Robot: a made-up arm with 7 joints. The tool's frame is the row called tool. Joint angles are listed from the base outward. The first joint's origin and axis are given. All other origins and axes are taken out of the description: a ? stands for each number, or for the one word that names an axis. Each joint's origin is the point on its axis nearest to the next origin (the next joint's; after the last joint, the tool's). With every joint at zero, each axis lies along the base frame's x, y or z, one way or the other. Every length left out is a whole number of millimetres.
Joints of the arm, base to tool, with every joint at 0 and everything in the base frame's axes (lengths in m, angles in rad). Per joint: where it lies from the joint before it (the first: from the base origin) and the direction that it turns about. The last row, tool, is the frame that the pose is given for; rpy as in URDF.
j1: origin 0.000 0.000 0.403 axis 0 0 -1
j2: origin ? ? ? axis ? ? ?
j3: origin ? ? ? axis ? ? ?
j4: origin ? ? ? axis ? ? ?
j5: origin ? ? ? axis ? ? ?
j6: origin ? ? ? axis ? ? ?
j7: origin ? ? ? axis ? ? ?
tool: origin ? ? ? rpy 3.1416 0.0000 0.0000
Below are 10 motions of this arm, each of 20 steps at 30 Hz.
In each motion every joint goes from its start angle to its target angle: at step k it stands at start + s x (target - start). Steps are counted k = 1, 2, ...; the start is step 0. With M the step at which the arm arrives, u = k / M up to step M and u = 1 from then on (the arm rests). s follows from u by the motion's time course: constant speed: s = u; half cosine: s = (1 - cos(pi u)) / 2; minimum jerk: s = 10 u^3 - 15 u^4 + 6 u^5.
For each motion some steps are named. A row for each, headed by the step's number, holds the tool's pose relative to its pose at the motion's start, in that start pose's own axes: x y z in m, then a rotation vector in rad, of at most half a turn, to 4 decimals.
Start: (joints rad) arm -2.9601 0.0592 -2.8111 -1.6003 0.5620 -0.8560 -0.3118
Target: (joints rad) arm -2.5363 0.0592 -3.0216 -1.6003 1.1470 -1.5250 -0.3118
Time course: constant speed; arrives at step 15
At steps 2, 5, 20:
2: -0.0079 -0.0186 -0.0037 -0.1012 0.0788 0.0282
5: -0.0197 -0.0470 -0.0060 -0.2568 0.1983 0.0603
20: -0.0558 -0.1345 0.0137 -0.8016 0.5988 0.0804

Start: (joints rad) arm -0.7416 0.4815 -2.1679 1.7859 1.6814 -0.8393 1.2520
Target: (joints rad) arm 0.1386 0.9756 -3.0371 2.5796 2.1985 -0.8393 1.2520
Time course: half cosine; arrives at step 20
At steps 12, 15, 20:
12: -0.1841 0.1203 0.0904 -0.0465 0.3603 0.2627
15: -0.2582 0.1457 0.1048 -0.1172 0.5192 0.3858
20: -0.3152 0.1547 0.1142 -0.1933 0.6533 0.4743

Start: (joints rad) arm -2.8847 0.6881 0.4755 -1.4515 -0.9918 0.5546 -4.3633
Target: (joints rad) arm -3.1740 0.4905 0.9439 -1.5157 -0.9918 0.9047 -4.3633
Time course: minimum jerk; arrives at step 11
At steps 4, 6, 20:
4: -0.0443 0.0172 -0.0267 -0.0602 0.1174 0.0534
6: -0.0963 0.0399 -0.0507 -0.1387 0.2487 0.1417
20: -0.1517 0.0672 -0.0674 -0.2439 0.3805 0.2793

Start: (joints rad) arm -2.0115 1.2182 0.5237 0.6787 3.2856 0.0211 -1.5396
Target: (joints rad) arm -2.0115 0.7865 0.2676 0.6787 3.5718 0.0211 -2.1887
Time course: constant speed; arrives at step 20
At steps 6, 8, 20:
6: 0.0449 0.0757 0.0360 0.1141 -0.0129 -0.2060
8: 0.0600 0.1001 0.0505 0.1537 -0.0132 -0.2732
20: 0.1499 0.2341 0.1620 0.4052 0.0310 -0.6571

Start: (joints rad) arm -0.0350 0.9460 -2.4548 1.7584 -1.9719 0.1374 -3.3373
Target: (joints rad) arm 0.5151 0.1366 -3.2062 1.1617 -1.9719 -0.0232 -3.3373
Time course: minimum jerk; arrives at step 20
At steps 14, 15, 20:
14: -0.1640 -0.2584 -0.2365 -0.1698 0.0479 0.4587
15: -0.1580 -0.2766 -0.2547 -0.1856 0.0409 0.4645
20: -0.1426 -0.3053 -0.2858 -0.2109 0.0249 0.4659

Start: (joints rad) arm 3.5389 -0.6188 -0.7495 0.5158 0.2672 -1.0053 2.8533
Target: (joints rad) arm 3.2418 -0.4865 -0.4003 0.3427 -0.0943 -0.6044 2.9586
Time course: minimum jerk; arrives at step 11
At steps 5, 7, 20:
5: 0.0215 -0.0883 0.0040 -0.2115 0.0602 0.0386
7: 0.0349 -0.1514 0.0170 -0.3644 0.1145 0.0406
20: 0.0423 -0.1956 0.0319 -0.4727 0.1608 0.0258

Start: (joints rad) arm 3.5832 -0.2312 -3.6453 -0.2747 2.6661 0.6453 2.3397
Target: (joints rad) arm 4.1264 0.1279 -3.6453 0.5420 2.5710 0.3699 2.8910
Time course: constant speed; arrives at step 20
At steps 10, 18, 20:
10: 0.0682 0.0063 0.0133 0.1697 -0.3458 0.4817
18: 0.0947 0.0193 0.0578 0.2780 -0.6148 0.9152
20: 0.0959 0.0231 0.0722 0.3036 -0.6798 1.0284

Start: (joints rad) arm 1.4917 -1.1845 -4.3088 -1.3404 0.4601 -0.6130 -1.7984
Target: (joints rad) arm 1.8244 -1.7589 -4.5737 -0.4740 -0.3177 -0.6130 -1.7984
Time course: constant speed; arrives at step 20
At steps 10, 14, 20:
10: -0.2172 0.1152 0.1178 0.3666 0.2599 -0.0372
14: -0.3234 0.1225 0.1712 0.4660 0.4421 -0.0228
20: -0.4808 0.0880 0.2556 0.5387 0.7786 0.0156

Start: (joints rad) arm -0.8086 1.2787 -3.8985 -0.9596 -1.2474 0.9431 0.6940
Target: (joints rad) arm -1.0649 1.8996 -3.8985 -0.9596 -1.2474 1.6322 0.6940
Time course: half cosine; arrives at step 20
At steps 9, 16, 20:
9: -0.1498 -0.1192 -0.0411 -0.3161 -0.0582 0.1911
16: -0.2906 -0.2839 -0.0346 -0.6136 -0.1889 0.4993
20: -0.3128 -0.3187 -0.0275 -0.6620 -0.2233 0.5694

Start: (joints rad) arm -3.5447 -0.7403 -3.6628 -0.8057 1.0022 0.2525 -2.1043
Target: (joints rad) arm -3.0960 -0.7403 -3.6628 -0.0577 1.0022 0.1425 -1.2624
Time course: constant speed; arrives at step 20
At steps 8, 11, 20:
8: -0.0164 0.0778 -0.0272 0.1378 -0.1155 0.5463
11: -0.0319 0.1073 -0.0330 0.1897 -0.1636 0.7463
20: -0.1084 0.1873 -0.0342 0.3536 -0.3337 1.3191

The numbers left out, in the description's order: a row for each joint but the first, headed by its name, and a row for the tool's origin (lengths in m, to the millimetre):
j2: xyz 0.000 -0.011 0.000, axis 0 1 0
j3: xyz 0.000 0.000 0.455, axis 0 0 -1
j4: xyz 0.000 -0.014 0.000, axis 0 1 0
j5: xyz 0.000 0.000 0.310, axis 0 0 -1
j6: xyz 0.000 0.000 0.000, axis 0 1 0
j7: xyz 0.000 0.000 0.091, axis 0 0 -1
tool: xyz 0.000 0.000 0.000

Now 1 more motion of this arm.
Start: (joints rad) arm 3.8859 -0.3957 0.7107 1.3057 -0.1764 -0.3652 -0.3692
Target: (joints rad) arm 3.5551 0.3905 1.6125 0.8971 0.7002 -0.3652 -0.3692
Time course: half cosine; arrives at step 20
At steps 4, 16, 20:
4: 0.0256 0.0058 -0.0193 -0.0016 -0.0194 0.1478
16: 0.2733 -0.0951 -0.0838 -0.3725 -0.1502 1.5218
20: 0.3070 -0.1236 -0.0768 -0.4518 -0.1373 1.6892

